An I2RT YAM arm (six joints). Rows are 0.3 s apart.
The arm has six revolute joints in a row. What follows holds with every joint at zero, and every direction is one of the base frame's.
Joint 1 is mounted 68 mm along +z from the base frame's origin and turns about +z.
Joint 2 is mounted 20 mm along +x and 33.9 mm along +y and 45.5 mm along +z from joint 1 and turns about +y.
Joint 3 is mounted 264 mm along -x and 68.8 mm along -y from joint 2 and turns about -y.
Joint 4 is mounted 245 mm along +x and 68.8 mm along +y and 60 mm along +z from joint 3 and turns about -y.
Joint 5 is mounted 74 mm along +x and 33.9 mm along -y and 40.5 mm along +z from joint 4 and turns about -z.
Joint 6 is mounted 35.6 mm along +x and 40.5 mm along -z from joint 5 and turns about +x.
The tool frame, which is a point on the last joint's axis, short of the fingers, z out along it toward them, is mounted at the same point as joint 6; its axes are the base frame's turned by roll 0, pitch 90 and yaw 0 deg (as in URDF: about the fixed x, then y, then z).
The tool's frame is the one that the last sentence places.
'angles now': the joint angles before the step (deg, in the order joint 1, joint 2, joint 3, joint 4, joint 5, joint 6). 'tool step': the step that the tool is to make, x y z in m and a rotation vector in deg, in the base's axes. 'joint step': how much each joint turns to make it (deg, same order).
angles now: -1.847, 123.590, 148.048, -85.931, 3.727, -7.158
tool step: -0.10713, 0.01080, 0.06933, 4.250, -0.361, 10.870
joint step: 0.350, -17.770, -6.734, -10.882, -8.787, -7.191
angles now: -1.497, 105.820, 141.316, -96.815, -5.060, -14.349
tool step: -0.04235, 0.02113, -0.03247, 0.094, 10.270, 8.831
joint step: 4.022, -12.305, -23.037, 0.000, -2.076, -4.371
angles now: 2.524, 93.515, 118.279, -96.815, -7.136, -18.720
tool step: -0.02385, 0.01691, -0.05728, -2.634, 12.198, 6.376
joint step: 4.371, -6.666, -20.675, 1.375, 1.180, -2.318
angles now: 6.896, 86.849, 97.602, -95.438, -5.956, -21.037
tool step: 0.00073, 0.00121, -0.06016, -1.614, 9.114, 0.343
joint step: 0.329, -0.045, -14.339, 5.049, 0.481, -0.021
